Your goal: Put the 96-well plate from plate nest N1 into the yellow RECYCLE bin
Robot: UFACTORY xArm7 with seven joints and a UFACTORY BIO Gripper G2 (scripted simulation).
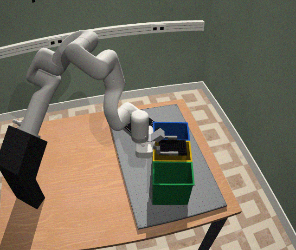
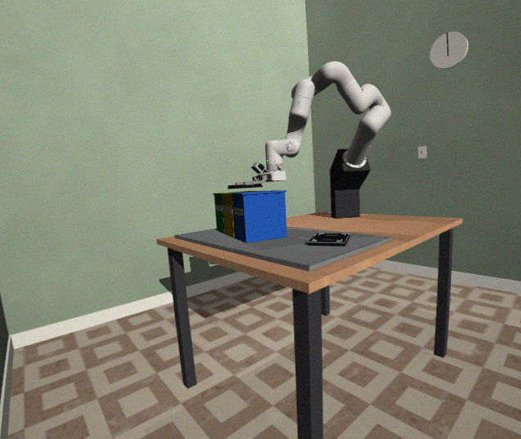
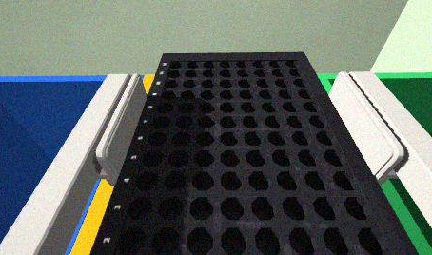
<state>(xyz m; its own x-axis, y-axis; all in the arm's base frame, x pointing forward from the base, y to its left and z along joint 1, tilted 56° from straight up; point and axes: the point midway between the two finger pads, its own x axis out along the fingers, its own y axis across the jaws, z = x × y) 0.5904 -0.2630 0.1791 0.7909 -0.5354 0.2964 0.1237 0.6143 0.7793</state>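
Now: hand 10 mm above the black 96-well plate. From my hand the other things lie so: blue bin: 130 mm to the left, 130 mm below, 20 mm ahead; yellow bin: 130 mm below; green bin: 130 mm to the right, 130 mm below, 20 mm behind.
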